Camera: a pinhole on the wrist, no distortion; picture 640 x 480 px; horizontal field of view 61.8 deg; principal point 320.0 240.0 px. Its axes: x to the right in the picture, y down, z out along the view. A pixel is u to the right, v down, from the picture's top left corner.
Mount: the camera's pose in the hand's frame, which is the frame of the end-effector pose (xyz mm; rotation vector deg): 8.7 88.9 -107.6 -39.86 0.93 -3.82
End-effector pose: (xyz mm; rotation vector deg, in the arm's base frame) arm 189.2 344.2 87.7 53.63 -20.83 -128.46
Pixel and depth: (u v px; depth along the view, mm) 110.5 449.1 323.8
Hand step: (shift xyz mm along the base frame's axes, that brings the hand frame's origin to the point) 200.9 -228.5 286.1
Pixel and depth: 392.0 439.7 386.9
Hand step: 99.7 -382.8 238.1
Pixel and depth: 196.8 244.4 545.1
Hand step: 46.0 -266.0 482.4
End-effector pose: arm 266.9 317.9 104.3 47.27 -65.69 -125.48
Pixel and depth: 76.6 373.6 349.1
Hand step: 80.8 -49.7 413.5
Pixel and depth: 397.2 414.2 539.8
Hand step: -122.6 -259.5 535.5
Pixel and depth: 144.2 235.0 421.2
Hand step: -17.5 10.4 439.0
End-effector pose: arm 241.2 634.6 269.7 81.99 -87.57 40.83
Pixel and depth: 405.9 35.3 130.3
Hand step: -132.2 -14.0 39.1
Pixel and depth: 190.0 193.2 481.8
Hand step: -432.8 -148.4 -146.0
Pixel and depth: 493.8 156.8 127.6
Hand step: -145.3 -2.3 71.0
